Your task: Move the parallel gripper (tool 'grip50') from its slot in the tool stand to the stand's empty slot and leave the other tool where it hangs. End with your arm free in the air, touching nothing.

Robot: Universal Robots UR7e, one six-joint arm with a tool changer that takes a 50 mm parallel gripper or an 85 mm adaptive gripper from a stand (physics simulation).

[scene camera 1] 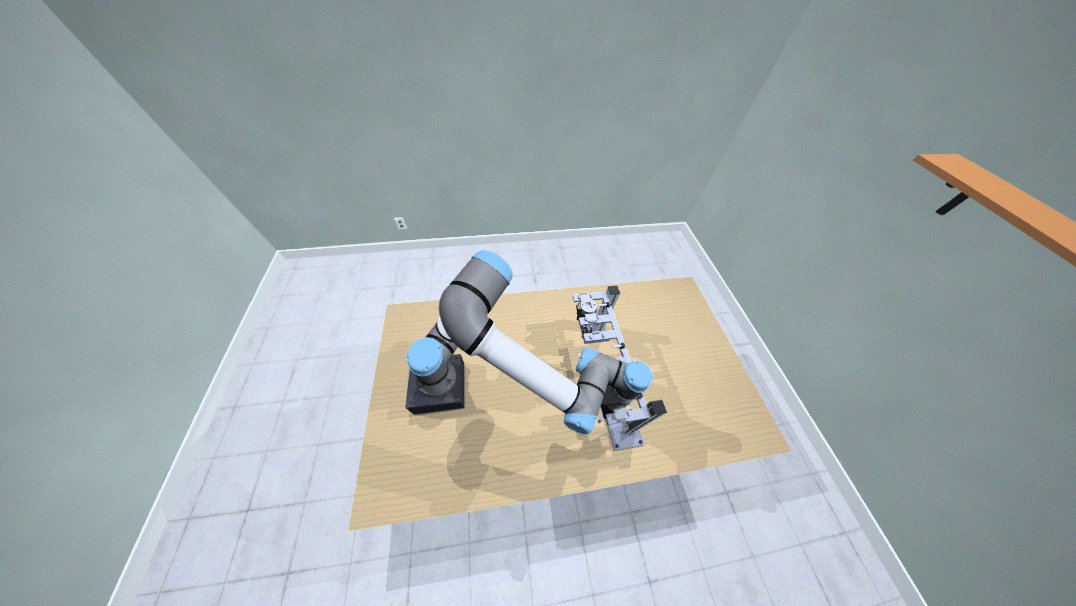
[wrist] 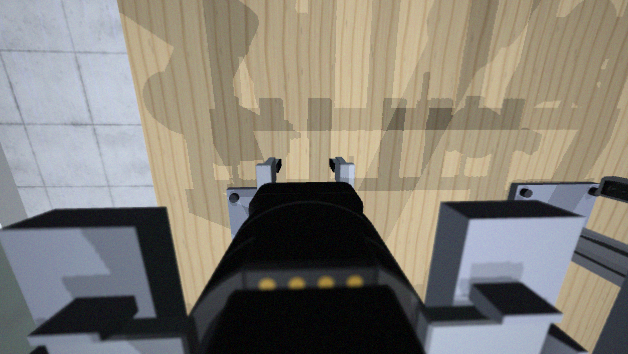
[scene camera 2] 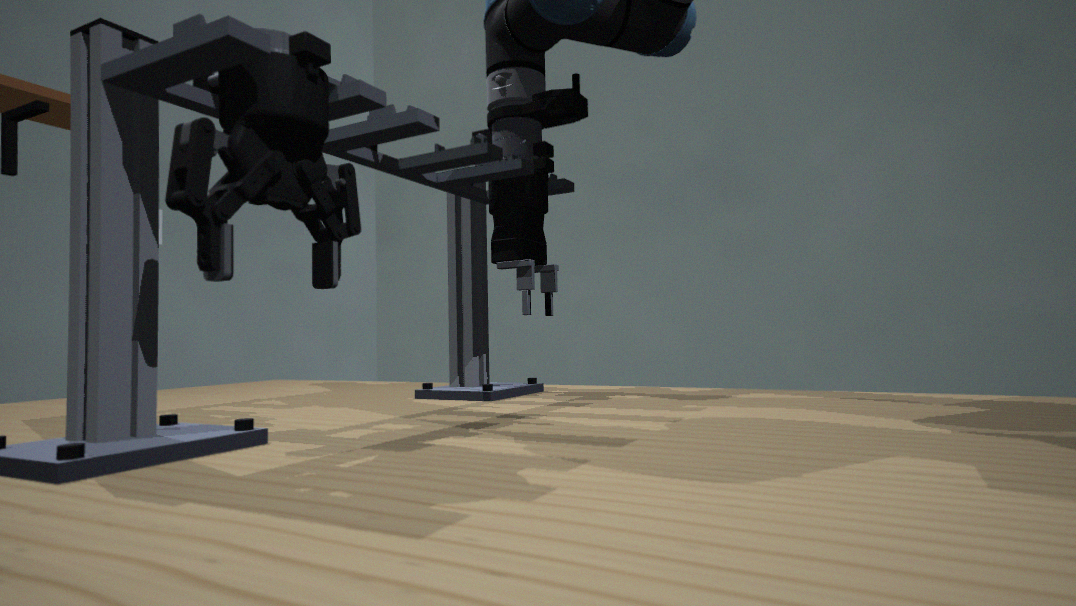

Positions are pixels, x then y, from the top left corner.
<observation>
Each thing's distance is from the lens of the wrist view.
parallel gripper (wrist: 298,234): 0.05 m
tool stand (wrist: 508,258): 0.08 m
The marked spots on the tool stand and the parallel gripper are 0.06 m apart.
</observation>
